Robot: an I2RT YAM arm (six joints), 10 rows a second.
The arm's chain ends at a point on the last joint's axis. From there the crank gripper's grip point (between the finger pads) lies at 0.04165 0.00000 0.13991 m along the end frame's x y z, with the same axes.
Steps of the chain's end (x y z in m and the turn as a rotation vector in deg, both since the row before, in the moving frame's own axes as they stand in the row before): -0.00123 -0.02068 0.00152 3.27 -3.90 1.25; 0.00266 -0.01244 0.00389 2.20 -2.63 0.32; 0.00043 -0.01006 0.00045 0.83 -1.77 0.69; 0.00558 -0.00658 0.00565 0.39 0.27 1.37; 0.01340 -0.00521 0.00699 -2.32 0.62 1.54; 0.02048 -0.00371 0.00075 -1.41 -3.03 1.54; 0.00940 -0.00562 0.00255 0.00 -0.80 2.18; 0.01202 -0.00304 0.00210 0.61 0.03 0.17; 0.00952 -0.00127 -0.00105 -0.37 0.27 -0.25; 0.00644 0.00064 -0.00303 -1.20 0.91 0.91; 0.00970 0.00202 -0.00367 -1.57 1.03 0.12
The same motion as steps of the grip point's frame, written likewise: -0.01076 -0.02793 0.00383 3.27 -3.90 1.25; -0.00379 -0.01763 0.00555 2.20 -2.63 0.32; -0.00390 -0.01162 0.00166 0.83 -1.77 0.69; 0.00624 -0.00653 0.00545 0.39 0.27 1.37; 0.01482 0.00158 0.00639 -2.32 0.62 1.54; 0.01297 0.00078 0.00270 -1.41 -3.03 1.54; 0.00741 -0.00407 0.00312 0.00 -0.80 2.18; 0.01210 -0.00441 0.00207 0.61 0.03 0.17; 0.01018 -0.00055 -0.00125 -0.37 0.27 -0.25; 0.00863 0.00424 -0.00375 -1.20 0.91 0.91; 0.01220 0.00593 -0.00449 -1.57 1.03 0.12
